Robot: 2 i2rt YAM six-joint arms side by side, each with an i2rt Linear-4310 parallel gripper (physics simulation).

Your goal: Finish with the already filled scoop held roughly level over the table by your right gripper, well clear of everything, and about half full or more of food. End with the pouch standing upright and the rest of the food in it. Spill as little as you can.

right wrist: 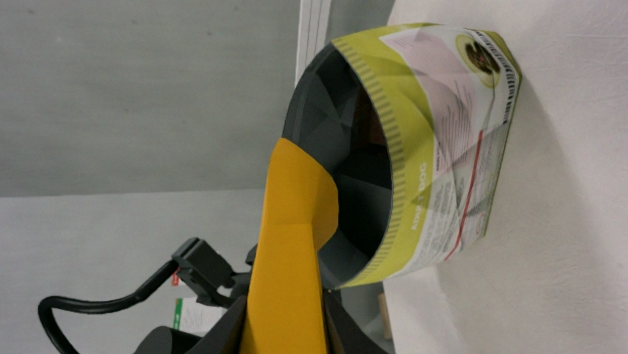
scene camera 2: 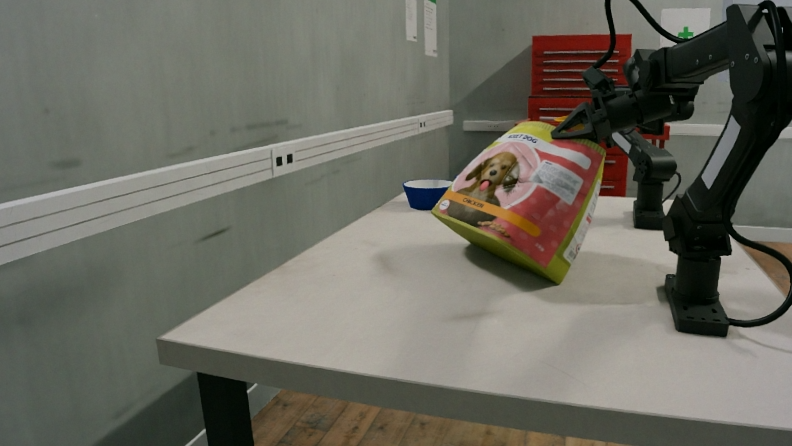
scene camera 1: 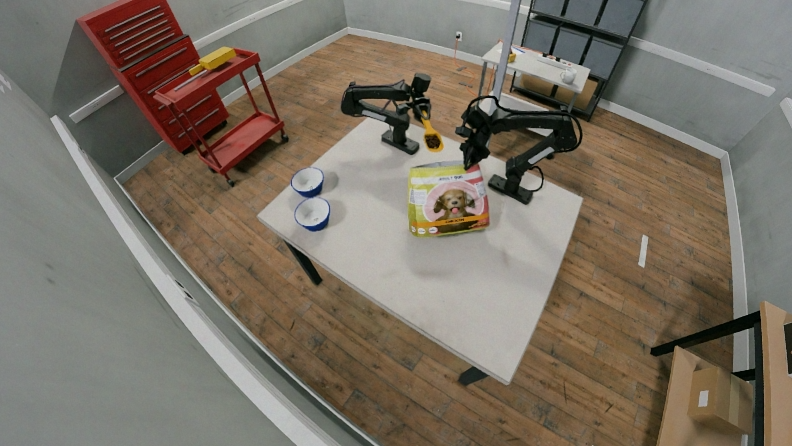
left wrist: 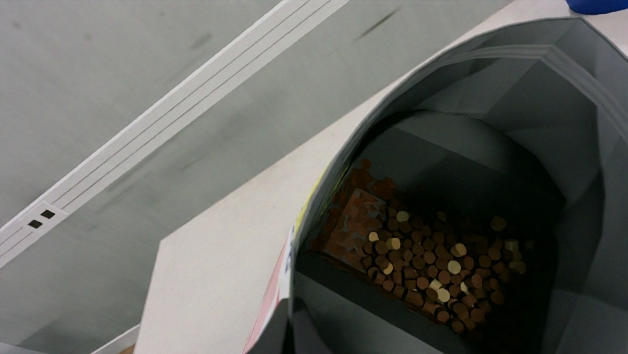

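Note:
The yellow scoop (scene camera 1: 426,128) (right wrist: 285,240) holds brown food in its bowl. It is outside the pouch, near the mouth and on the robot's side; its exact tilt is hard to judge. My right gripper (scene camera 1: 423,109) (right wrist: 286,307) is shut on its handle. The dog food pouch (scene camera 1: 418,185) (scene camera 2: 545,188) (right wrist: 407,150) is tilted on a bottom edge, mouth open towards the arms. My left gripper (scene camera 1: 470,165) (scene camera 2: 555,135) (left wrist: 291,310) is shut on the pouch's rim. Loose food (left wrist: 435,270) lies low inside the pouch in the left wrist view.
Two blue and white bowls (scene camera 1: 307,180) (scene camera 1: 312,214) stand near one end of the table (scene camera 1: 376,265) (scene camera 2: 332,310). A bowl (scene camera 2: 425,195) also shows behind the pouch in scene camera 2. The left arm's black parts (right wrist: 202,265) are close beside the scoop in the right wrist view.

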